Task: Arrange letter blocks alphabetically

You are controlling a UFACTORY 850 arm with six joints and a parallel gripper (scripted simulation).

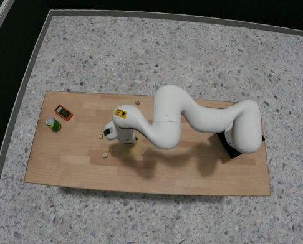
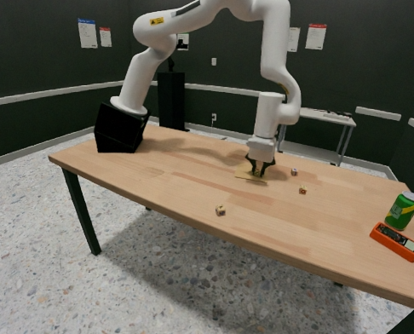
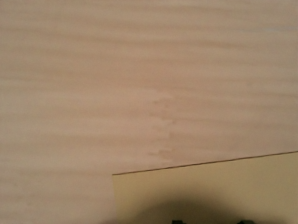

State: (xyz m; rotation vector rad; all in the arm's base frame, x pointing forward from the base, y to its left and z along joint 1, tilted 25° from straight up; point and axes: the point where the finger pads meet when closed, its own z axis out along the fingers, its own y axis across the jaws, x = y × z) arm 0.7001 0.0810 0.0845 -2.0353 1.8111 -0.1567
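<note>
Now: the tan mat 30 mm below my hand, 30 mm behind it and 20 mm to the left of it. Round my hand: green can 520 mm ahead, 30 mm above, 20 mm to the right; then orange meter 500 mm ahead, 130 mm to the right, 10 mm below.
</note>
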